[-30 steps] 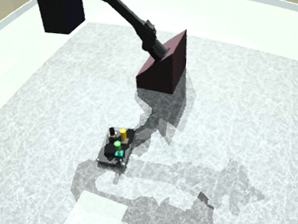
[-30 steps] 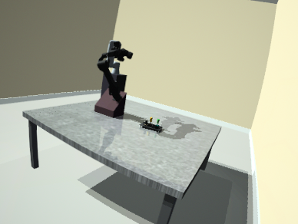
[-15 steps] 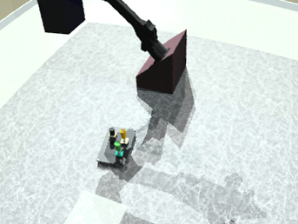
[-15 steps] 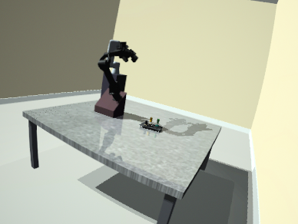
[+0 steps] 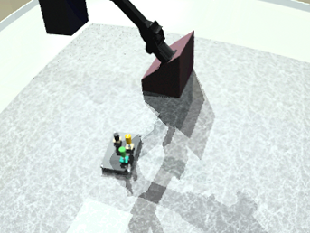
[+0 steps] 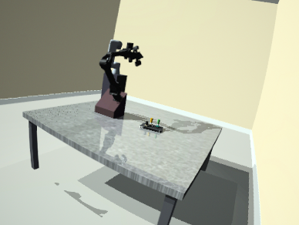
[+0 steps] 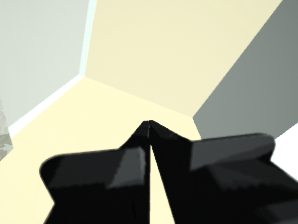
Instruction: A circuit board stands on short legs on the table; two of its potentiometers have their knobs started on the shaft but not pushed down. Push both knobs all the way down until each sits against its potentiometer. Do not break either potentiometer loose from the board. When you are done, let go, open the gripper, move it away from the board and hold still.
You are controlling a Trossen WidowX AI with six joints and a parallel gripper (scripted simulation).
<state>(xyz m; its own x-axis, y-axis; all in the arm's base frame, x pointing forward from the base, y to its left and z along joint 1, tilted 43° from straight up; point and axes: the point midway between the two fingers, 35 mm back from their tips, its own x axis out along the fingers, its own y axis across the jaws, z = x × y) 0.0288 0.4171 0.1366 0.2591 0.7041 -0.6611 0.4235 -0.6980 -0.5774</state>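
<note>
My gripper tip is 31 cm short of the yellow knob, 26 cm to the left of it and 47 cm above it. Round my gripper tip: green knob (37 cm ahead, 26 cm to the right, 47 cm below).
</note>
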